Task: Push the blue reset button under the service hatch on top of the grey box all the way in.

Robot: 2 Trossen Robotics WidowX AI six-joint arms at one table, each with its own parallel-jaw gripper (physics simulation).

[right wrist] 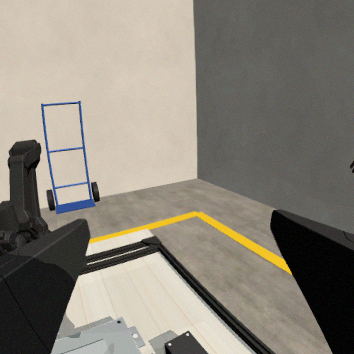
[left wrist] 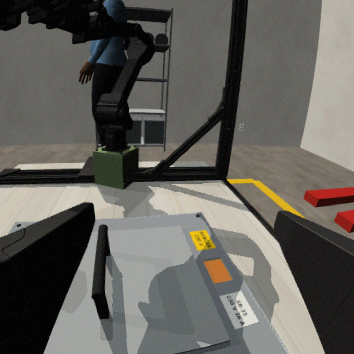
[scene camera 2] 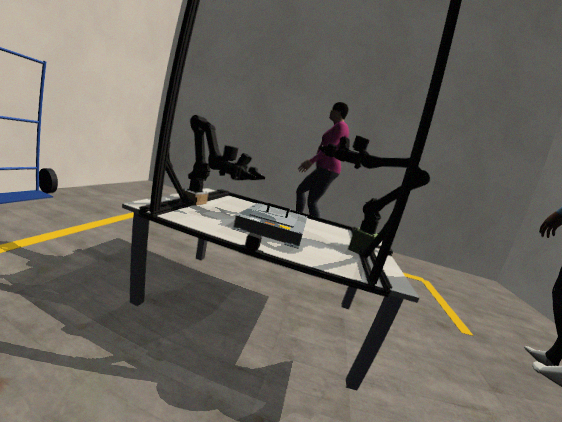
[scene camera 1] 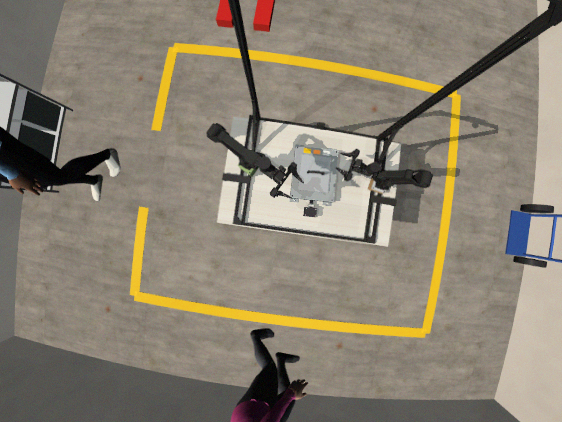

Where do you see a hatch lid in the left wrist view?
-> At 144, 283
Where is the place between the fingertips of my left gripper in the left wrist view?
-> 187, 216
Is my right gripper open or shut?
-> Open.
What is my right gripper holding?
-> Nothing.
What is my left gripper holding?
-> Nothing.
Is my left gripper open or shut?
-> Open.
